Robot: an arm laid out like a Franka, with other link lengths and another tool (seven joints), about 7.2 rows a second.
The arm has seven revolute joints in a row. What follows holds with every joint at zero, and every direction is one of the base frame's.
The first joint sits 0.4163 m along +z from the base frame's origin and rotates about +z.
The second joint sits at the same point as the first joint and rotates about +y.
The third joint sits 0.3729 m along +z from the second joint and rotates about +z.
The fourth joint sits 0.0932 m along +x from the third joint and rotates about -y.
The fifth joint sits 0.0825 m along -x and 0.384 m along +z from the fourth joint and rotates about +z.
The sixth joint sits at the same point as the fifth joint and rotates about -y.
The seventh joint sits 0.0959 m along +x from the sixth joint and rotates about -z.
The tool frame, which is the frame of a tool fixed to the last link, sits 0.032 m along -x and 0.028 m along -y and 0.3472 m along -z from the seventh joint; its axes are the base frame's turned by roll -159.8, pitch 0 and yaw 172.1 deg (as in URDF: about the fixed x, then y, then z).
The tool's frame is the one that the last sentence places.
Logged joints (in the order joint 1, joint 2, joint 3, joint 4, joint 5, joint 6, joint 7), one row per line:
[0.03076, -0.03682, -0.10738, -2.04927, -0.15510, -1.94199, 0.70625]
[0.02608, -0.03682, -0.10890, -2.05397, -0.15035, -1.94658, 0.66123]
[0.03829, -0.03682, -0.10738, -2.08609, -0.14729, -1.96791, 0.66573]
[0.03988, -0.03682, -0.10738, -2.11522, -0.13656, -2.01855, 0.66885]
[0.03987, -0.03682, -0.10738, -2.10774, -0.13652, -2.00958, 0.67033]
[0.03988, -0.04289, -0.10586, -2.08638, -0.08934, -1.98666, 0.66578]
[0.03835, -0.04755, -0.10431, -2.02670, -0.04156, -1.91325, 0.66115]
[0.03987, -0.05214, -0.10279, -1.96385, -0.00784, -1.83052, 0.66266]
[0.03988, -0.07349, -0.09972, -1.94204, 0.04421, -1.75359, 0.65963]
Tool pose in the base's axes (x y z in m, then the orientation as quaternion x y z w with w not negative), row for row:
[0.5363, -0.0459, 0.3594, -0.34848, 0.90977, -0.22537, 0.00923]
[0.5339, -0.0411, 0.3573, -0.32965, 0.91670, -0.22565, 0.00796]
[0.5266, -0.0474, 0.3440, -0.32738, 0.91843, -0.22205, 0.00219]
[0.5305, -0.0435, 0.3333, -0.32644, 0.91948, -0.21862, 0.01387]
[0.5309, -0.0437, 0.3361, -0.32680, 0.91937, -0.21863, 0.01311]
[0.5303, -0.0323, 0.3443, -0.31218, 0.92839, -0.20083, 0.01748]
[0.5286, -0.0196, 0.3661, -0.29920, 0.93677, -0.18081, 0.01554]
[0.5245, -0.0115, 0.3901, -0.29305, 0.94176, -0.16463, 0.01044]
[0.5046, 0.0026, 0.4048, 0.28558, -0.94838, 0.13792, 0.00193]
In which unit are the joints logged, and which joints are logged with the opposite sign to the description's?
The joints are logged in radians. Opposite sign: joint 1, joint 3, joint 6, joint 7.
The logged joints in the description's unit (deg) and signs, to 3 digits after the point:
[-1.762, -2.110, 6.152, -117.415, -8.887, 111.268, -40.465]
[-1.494, -2.110, 6.240, -117.684, -8.614, 111.531, -37.886]
[-2.194, -2.110, 6.152, -119.524, -8.439, 112.753, -38.144]
[-2.285, -2.110, 6.152, -121.193, -7.824, 115.654, -38.322]
[-2.284, -2.110, 6.152, -120.765, -7.822, 115.140, -38.407]
[-2.285, -2.457, 6.065, -119.541, -5.119, 113.827, -38.146]
[-2.197, -2.724, 5.977, -116.121, -2.381, 109.621, -37.881]
[-2.284, -2.987, 5.889, -112.520, -0.449, 104.881, -37.968]
[-2.285, -4.211, 5.714, -111.271, 2.533, 100.473, -37.794]

